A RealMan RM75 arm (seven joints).
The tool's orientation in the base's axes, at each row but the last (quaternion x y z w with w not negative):
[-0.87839, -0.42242, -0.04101, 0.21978]
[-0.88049, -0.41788, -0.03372, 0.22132]
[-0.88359, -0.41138, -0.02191, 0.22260]
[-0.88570, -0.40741, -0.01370, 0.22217]
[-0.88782, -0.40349, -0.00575, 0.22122]
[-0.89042, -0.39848, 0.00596, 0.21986]
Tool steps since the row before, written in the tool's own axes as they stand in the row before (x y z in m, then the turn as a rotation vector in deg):
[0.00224, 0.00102, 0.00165, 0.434, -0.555, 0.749]
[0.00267, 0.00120, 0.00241, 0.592, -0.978, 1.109]
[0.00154, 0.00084, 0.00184, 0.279, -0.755, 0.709]
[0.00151, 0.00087, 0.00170, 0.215, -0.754, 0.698]
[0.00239, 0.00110, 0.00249, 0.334, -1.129, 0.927]
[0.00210, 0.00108, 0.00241, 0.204, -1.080, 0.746]
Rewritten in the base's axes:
[0.00202, 0.00176, -0.00127, -0.229, 0.933, -0.367]
[0.00233, 0.00227, -0.00195, -0.490, 1.431, -0.500]
[0.00137, 0.00139, -0.00163, -0.474, 0.916, -0.293]
[0.00137, 0.00127, -0.00155, -0.515, 0.866, -0.296]
[0.00198, 0.00206, -0.00222, -0.743, 1.258, -0.335]
[0.00175, 0.00180, -0.00226, -0.763, 1.066, -0.212]

